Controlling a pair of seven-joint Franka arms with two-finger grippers.
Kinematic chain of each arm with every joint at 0, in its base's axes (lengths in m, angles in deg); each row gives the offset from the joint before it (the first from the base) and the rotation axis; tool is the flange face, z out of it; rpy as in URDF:
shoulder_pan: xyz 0 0 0.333 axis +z
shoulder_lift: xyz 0 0 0 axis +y
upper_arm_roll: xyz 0 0 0.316 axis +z
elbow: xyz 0.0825 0 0 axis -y
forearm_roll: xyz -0.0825 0 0.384 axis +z
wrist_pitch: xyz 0 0 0 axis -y
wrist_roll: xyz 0.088 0 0 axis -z
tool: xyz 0 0 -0.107 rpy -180 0 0
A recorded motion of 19 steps. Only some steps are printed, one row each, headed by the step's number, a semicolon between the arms.
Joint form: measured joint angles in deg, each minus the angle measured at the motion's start. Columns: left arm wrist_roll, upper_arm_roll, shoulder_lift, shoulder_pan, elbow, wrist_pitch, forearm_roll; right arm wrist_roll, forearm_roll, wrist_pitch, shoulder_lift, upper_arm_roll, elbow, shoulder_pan.
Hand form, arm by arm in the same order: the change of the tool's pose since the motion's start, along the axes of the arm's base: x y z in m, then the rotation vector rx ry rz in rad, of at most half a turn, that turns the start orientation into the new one. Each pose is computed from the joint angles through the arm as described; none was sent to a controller.
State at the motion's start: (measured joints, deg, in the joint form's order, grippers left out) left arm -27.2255 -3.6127 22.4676 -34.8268 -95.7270 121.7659 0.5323; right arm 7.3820 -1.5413 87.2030 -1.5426 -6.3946 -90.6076 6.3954
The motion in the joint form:
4: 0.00 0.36 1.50 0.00 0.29 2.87 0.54; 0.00 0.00 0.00 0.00 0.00 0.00 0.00
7: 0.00 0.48 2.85 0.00 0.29 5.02 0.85; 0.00 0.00 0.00 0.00 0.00 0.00 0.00
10: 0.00 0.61 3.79 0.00 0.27 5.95 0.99; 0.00 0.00 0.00 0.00 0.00 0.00 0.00
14: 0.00 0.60 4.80 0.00 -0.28 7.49 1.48; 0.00 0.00 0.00 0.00 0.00 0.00 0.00
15: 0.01 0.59 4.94 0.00 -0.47 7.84 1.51; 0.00 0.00 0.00 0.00 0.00 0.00 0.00
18: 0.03 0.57 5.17 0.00 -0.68 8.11 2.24; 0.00 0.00 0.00 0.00 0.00 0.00 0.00
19: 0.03 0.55 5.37 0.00 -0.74 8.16 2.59; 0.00 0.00 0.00 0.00 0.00 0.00 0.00
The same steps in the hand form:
4: 0.0084 -0.0011 -0.0105 -0.0108 -0.0284 0.0019; 0.0000 0.0000 0.0000 0.0000 0.0000 0.0000
7: 0.0128 -0.0027 -0.0228 -0.0162 -0.0418 0.0013; 0.0000 0.0000 0.0000 0.0000 0.0000 0.0000
10: 0.0152 -0.0027 -0.0326 -0.0143 -0.0427 0.0020; 0.0000 0.0000 0.0000 0.0000 0.0000 0.0000
14: 0.0156 -0.0030 -0.0464 -0.0096 -0.0461 -0.0031; 0.0000 0.0000 0.0000 0.0000 0.0000 0.0000
15: 0.0154 -0.0030 -0.0490 -0.0097 -0.0464 -0.0038; 0.0000 0.0000 0.0000 0.0000 0.0000 0.0000
18: 0.0151 -0.0027 -0.0530 -0.0001 -0.0504 -0.0120; 0.0000 0.0000 0.0000 0.0000 0.0000 0.0000
19: 0.0149 -0.0026 -0.0557 0.0057 -0.0504 -0.0159; 0.0000 0.0000 0.0000 0.0000 0.0000 0.0000

